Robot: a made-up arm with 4 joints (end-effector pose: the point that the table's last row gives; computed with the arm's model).
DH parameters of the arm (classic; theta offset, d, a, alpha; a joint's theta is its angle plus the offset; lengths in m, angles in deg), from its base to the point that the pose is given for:
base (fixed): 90 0.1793 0 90
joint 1: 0 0.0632 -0.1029 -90
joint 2: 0 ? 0.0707 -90
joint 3: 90 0.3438 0.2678 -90
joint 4: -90 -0.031 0.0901 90
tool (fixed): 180 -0.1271 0 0
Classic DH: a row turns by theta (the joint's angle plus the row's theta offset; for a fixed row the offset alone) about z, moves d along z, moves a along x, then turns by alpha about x.
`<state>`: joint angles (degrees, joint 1 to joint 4).
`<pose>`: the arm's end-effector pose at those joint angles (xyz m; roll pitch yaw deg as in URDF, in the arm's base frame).
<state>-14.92 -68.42 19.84 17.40</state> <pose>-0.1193 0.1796 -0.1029 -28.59 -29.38 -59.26</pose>
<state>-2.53 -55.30 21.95 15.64</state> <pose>-0.2080 0.1814 -0.0496 -24.43 -16.39 -48.87</pose>
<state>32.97 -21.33 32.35 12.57</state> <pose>-0.3580 0.0434 -0.0176 -1.18 -1.15 -17.88</pose>
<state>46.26 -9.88 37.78 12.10</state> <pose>-0.3629 -0.0080 -0.0727 8.02 -4.86 -8.56</pose>
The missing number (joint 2, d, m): 0.1754
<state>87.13 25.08 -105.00 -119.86</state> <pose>-0.3857 -0.2432 0.0823 -12.94 -33.93 -166.28</pose>
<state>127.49 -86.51 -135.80 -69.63</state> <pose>0.2399 -0.5311 0.2799 -142.69 40.78 -27.19</pose>
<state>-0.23 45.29 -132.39 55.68</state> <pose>-0.3932 -0.0567 0.6569 116.96 33.83 -2.12</pose>
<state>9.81 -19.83 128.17 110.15</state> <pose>-0.1836 -0.2721 0.4791 -75.83 25.69 94.69</pose>
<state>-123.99 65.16 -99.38 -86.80</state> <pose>-0.3618 0.4364 0.4041 -145.76 28.43 -171.85</pose>
